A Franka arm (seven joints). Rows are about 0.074 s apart.
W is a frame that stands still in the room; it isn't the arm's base.
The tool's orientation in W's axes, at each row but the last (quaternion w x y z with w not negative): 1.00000, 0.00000, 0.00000, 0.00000; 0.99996, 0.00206, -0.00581, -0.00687; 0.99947, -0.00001, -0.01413, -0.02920; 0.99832, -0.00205, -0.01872, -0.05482
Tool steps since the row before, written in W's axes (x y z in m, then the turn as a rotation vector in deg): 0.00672, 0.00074, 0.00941, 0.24, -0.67, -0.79; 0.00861, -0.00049, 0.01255, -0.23, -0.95, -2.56; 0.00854, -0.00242, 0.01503, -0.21, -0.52, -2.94; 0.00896, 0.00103, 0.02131, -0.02, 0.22, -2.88
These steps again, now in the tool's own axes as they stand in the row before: 0.00672, 0.00074, 0.00941, 0.24, -0.67, -0.79; 0.00876, -0.00032, 0.01245, -0.25, -0.96, -2.55; 0.00909, -0.00191, 0.01478, -0.26, -0.53, -2.93; 0.00959, 0.00196, 0.02097, -0.15, 0.22, -2.88
